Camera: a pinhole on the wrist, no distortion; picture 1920 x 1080 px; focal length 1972.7 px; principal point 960.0 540.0 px. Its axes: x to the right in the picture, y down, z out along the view. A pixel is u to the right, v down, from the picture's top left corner.
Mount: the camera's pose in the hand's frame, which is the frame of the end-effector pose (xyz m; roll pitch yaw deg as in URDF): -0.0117 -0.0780 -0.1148 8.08 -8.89 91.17
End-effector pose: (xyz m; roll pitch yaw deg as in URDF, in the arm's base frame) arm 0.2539 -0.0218 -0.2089 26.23 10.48 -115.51
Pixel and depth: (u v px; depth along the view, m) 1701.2 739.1 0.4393
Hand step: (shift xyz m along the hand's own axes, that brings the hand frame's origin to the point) 0.0042 0.0172 0.3466
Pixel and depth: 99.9 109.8 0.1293
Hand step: 0.0359 -0.1519 -0.0009
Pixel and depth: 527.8 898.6 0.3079
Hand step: -0.0215 -0.1932 0.1837
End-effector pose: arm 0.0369 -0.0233 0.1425 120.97 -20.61 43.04
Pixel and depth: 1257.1 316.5 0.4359
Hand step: 0.0985 -0.0765 0.3149
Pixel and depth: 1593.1 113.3 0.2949
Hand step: 0.0919 -0.0261 0.1794
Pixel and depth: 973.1 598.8 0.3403
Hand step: 0.0271 -0.1273 0.2198
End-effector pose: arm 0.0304 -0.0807 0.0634 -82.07 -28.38 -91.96
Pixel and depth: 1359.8 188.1 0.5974
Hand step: 0.1771 -0.0436 0.4735
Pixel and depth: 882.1 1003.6 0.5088
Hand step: -0.0565 -0.1792 0.3964
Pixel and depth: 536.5 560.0 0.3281
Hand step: 0.0336 -0.1970 0.1957
